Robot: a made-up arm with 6 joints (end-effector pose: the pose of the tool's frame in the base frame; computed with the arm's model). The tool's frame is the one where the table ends.
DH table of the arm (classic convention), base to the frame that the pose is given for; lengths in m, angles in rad. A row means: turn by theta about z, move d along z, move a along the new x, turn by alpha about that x. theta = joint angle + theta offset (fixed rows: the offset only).
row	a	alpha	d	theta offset
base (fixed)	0	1.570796	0.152	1.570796
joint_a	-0.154	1.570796	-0.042	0
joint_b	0.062	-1.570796	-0.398	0
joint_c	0.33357	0	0	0.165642
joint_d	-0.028	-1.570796	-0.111	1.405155
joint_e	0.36	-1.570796	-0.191	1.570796
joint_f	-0.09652	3.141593	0	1.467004
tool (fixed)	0	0	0.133	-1.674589
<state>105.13 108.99 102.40 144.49 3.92 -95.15</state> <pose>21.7 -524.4 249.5 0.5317 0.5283 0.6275 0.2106</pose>
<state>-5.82 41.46 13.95 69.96 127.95 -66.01</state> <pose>386.4 472.3 764.1 -0.3875 -0.6573 -0.4849 0.4274</pose>
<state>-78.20 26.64 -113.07 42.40 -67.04 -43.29</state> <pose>1.8 79.5 7.9 -0.5599 0.3637 -0.5759 0.4717</pose>
Working (the frame after each row of the table, in the pose's form):
after base (fixed): 0.0 0.0 152.0 0.5000 0.5000 0.5000 0.5000
after joint_a: -42.0 -31.5 302.7 0.5487 0.5487 -0.4460 0.4460
after joint_b: -14.2 369.4 329.9 0.0875 0.5224 0.0540 0.8465
after joint_c: -49.3 37.7 332.1 -0.3564 0.3919 -0.6317 0.5660
after joint_d: -160.4 34.0 304.6 -0.4607 0.2156 0.4919 0.7066
after joint_e: -117.3 46.6 -100.4 -0.7093 -0.2260 0.6546 0.1316
after joint_f: -129.6 64.9 -6.5 -0.1046 0.6594 -0.0351 0.7436

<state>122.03 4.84 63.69 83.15 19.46 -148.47</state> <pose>-501.7 -645.1 -469.6 -0.2943 0.6403 0.7088 0.0326</pose>
Working (the frame after each row of the table, in the pose's form):
after base (fixed): 0.0 0.0 152.0 0.5000 0.5000 0.5000 0.5000
after joint_a: -42.0 81.7 21.4 -0.3427 -0.3427 -0.6185 0.6185
after joint_b: -36.8 -288.5 -137.3 -0.7078 0.1867 -0.6504 0.2031
after joint_c: -28.6 -610.2 -225.1 -0.4570 0.5718 -0.4011 0.5508
after joint_d: -137.9 -643.1 -216.6 0.0182 0.0321 0.7225 0.6904
after joint_e: -484.1 -782.2 -380.7 -0.1612 0.6909 -0.6962 0.1093
after joint_f: -451.7 -768.4 -470.5 -0.2786 -0.6473 -0.4987 0.5047

